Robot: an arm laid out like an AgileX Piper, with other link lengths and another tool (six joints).
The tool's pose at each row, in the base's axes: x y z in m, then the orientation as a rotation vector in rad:
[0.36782 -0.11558 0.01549 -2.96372 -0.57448 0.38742]
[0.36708 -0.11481 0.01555 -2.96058 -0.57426 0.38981]
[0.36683 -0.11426 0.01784 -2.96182 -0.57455 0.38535]
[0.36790 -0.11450 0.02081 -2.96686 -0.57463 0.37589]
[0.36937 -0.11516 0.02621 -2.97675 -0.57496 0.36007]
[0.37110 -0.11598 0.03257 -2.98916 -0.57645 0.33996]
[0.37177 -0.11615 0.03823 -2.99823 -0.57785 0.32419]
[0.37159 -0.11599 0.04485 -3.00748 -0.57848 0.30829]
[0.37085 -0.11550 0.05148 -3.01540 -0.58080 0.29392]
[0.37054 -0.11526 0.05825 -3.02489 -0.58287 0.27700]
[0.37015 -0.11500 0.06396 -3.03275 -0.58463 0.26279]
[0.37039 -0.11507 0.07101 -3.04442 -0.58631 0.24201]
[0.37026 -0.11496 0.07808 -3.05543 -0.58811 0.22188]
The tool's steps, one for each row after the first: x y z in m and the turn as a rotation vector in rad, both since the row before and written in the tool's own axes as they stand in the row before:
[-0.00039 -0.00098 0.00018 0.00305 -0.00127 -0.00052]
[-0.00054 -0.00093 -0.00211 -0.00127 0.00282 -0.00009]
[0.00019 0.00017 -0.00316 -0.00487 0.00577 0.00072]
[-0.00013 0.00037 -0.00562 -0.00964 0.00944 0.00144]
[-0.00010 0.00054 -0.00662 -0.01249 0.01185 0.00115]
[-0.00060 -0.00027 -0.00566 -0.00931 0.00927 0.00062]
[-0.00138 -0.00093 -0.00641 -0.00937 0.00931 0.00114]
[-0.00171 -0.00138 -0.00632 -0.00854 0.00831 -0.00014]
[-0.00138 -0.00095 -0.00657 -0.01014 0.00974 0.00029]
[-0.00121 -0.00085 -0.00554 -0.00848 0.00813 0.00022]
[-0.00092 -0.00036 -0.00698 -0.01247 0.01181 0.00092]
[-0.00111 -0.00058 -0.00696 -0.01196 0.01137 0.00074]

